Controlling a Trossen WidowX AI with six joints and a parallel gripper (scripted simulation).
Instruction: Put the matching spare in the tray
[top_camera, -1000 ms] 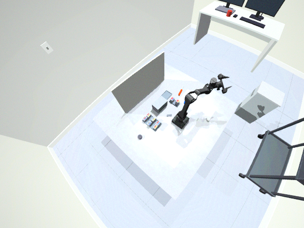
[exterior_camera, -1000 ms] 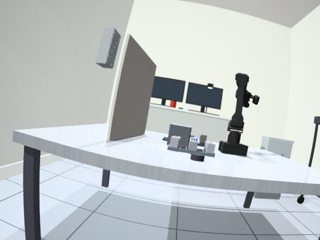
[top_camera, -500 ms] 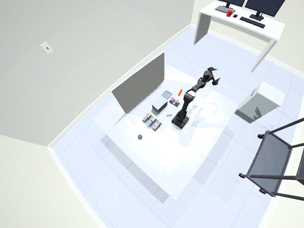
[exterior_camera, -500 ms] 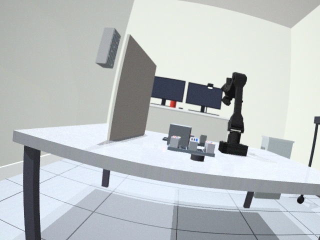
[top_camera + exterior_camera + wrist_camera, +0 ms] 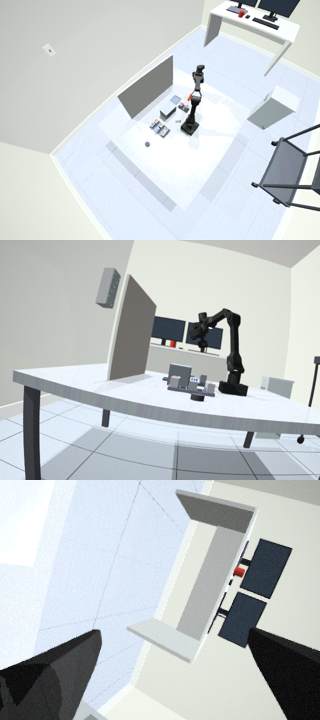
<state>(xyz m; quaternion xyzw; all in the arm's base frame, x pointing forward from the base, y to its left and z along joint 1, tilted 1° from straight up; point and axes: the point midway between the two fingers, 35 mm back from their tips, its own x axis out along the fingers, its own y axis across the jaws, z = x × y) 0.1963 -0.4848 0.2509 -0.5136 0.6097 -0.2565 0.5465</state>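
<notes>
Right now my gripper tip is 52 cm to the right of the grey mounted unit, 23 cm above it and 9 cm short of it. Also, from my gripper tip: beige panel (49 cm to the left, 34 cm ahead, 5 cm below); dark round puck (93 cm to the left, 27 cm below, 2 cm ahead).
</notes>
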